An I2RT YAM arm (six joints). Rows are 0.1 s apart.
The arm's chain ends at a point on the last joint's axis. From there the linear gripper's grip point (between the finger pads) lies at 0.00 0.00 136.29 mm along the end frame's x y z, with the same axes.
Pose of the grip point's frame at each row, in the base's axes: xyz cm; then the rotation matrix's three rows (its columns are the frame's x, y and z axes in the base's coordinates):
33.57 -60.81 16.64; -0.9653 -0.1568 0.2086; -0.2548 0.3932 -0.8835; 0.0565 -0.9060 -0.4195
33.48 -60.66 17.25; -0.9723 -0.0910 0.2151; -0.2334 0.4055 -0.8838; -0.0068 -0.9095 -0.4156
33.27 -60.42 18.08; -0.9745 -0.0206 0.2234; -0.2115 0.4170 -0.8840; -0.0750 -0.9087 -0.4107
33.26 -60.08 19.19; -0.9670 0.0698 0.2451; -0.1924 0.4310 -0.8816; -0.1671 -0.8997 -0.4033
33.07 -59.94 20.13; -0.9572 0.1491 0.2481; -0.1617 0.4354 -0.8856; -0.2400 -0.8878 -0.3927
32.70 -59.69 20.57; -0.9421 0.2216 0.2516; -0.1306 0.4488 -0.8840; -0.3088 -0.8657 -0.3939
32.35 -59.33 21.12; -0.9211 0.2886 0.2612; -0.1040 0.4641 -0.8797; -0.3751 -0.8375 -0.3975
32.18 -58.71 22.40; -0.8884 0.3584 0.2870; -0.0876 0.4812 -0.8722; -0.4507 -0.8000 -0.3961
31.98 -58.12 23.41; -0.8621 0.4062 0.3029; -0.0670 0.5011 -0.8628; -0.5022 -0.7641 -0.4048
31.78 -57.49 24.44; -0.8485 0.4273 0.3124; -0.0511 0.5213 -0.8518; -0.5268 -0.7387 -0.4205
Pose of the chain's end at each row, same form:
30.73 -48.77 22.36; -0.9653 -0.1568 0.2086; -0.2548 0.3932 -0.8835; 0.0565 -0.9060 -0.4195
30.55 -48.61 22.91; -0.9723 -0.0910 0.2151; -0.2334 0.4055 -0.8838; -0.0068 -0.9095 -0.4156
30.23 -48.37 23.68; -0.9745 -0.0206 0.2234; -0.2115 0.4170 -0.8840; -0.0750 -0.9087 -0.4107
29.92 -48.06 24.69; -0.9670 0.0698 0.2451; -0.1924 0.4310 -0.8816; -0.1671 -0.8997 -0.4033
29.69 -47.87 25.48; -0.9572 0.1491 0.2481; -0.1617 0.4354 -0.8856; -0.2400 -0.8878 -0.3927
29.27 -47.64 25.94; -0.9421 0.2216 0.2516; -0.1306 0.4488 -0.8840; -0.3088 -0.8657 -0.3939
28.79 -47.34 26.54; -0.9211 0.2886 0.2612; -0.1040 0.4641 -0.8797; -0.3751 -0.8375 -0.3975
28.27 -46.82 27.80; -0.8884 0.3584 0.2870; -0.0876 0.4812 -0.8722; -0.4507 -0.8000 -0.3961
27.85 -46.36 28.93; -0.8621 0.4062 0.3029; -0.0670 0.5011 -0.8628; -0.5022 -0.7641 -0.4048
27.52 -45.88 30.17; -0.8485 0.4273 0.3124; -0.0511 0.5213 -0.8518; -0.5268 -0.7387 -0.4205

